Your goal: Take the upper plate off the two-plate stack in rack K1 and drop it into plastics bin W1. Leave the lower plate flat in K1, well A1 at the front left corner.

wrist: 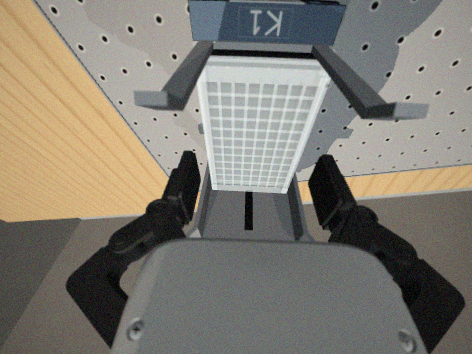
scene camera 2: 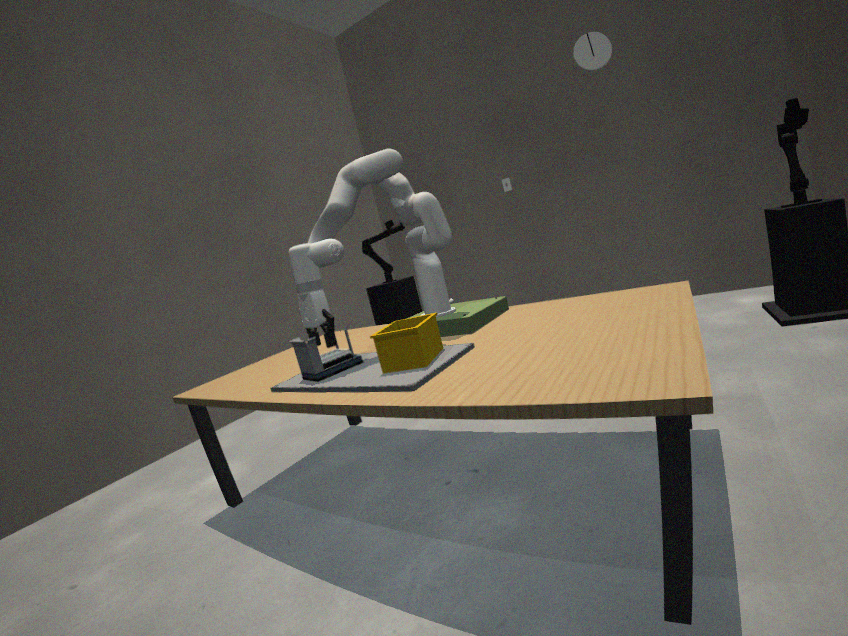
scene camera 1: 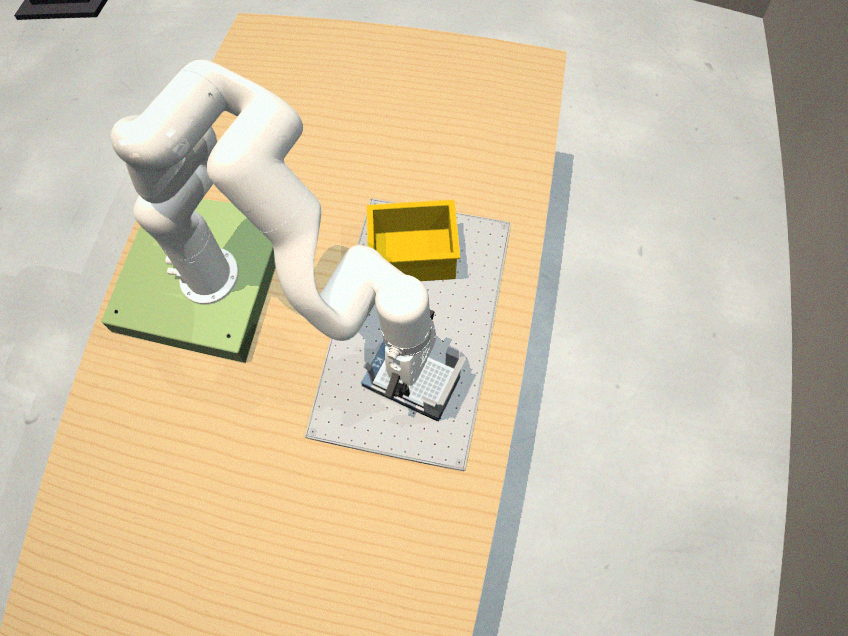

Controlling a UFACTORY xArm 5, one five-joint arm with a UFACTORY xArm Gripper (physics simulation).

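Places are measured from the arm's base along level axes (x right, y down, z ahead), in metres.
Where they show: gripper, fingertip midpoint: (wrist: 255,167) (scene camera 2: 324,346); arm's base, link origin: (scene camera 2: 438,314) (scene camera 1: 209,276).
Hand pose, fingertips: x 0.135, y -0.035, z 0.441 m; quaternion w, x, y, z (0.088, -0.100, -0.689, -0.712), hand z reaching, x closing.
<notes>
Each offset is from my fingertips to the top centre of the thing. "spot": to the spot under its first point. Level surfaces: height alone.
Rack K1 @[dy -0.042, dx +0.000, dz -0.002 m] (scene camera 1: 378,364) (scene camera 2: 308,357) (wrist: 215,22) holds the stack; its blue label shows at the top of the wrist view. The upper plate @[dy +0.025, dx +0.001, dz +0.004 m] (scene camera 1: 434,382) (wrist: 255,125) is white with a grid of wells and lies in the rack. The lower plate is hidden under it in scene camera 1 and the wrist view. My gripper (scene camera 1: 413,364) (scene camera 2: 322,338) (wrist: 255,167) is open and empty, low over the rack; in the wrist view its two black fingers stand apart on either side of the plate. Plastics bin W1 @[dy -0.022, dx -0.265, dz -0.046 m] (scene camera 1: 412,269) (scene camera 2: 410,347) is yellow and shows no plate inside.
The rack has two angled guide arms (wrist: 192,75) (wrist: 345,85) near the label and a tall grey slotted wall (wrist: 225,215) at the other end. Rack and bin stand on a perforated grey board @[spot: dy +0.077, dx +0.075, dz -0.121 m] (scene camera 1: 342,410) on the wooden table @[dy +0.090 m] (scene camera 1: 273,479). The arm stands on a green block (scene camera 1: 157,314).
</notes>
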